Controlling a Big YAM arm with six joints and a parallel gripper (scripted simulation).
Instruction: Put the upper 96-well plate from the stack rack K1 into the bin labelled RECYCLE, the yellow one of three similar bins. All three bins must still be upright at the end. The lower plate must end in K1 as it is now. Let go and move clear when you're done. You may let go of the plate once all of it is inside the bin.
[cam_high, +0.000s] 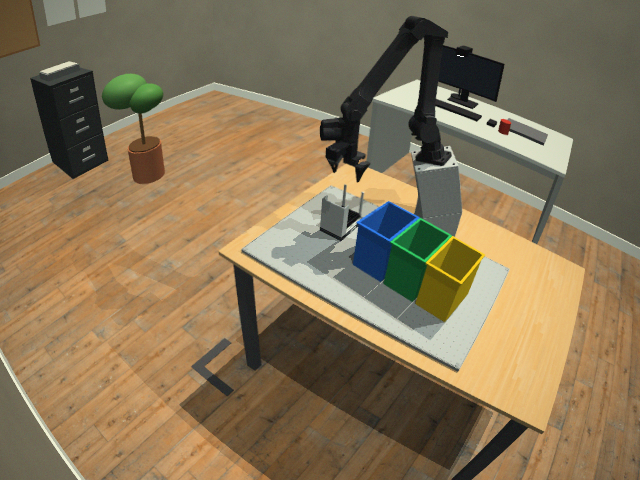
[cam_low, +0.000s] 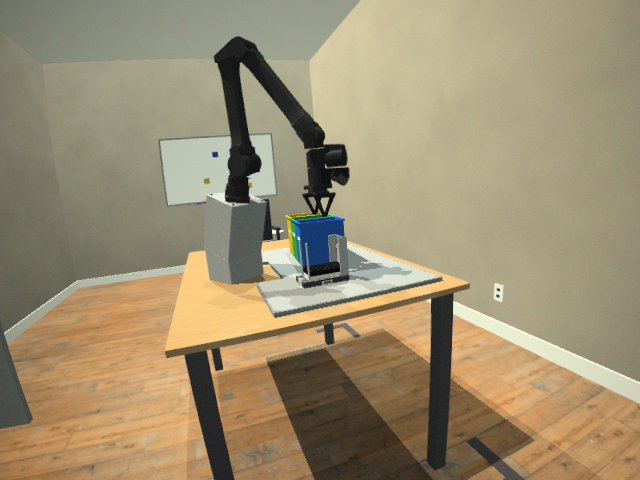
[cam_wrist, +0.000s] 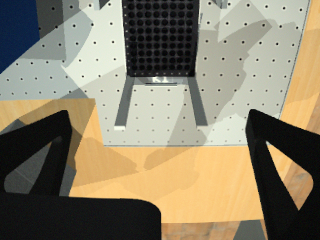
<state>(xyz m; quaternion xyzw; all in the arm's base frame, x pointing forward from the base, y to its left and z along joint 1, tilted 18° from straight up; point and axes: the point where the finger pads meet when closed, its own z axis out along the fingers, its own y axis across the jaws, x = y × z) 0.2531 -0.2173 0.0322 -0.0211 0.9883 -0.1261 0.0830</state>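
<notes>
Now: hand 19 cm above the dark 96-well plate. From my hand the other things lie so: blue bin 6 cm ahead, 22 cm to the left, 14 cm below; then green bin 7 cm ahead, 35 cm to the left, 14 cm below; then white plate 20 cm below.
</notes>
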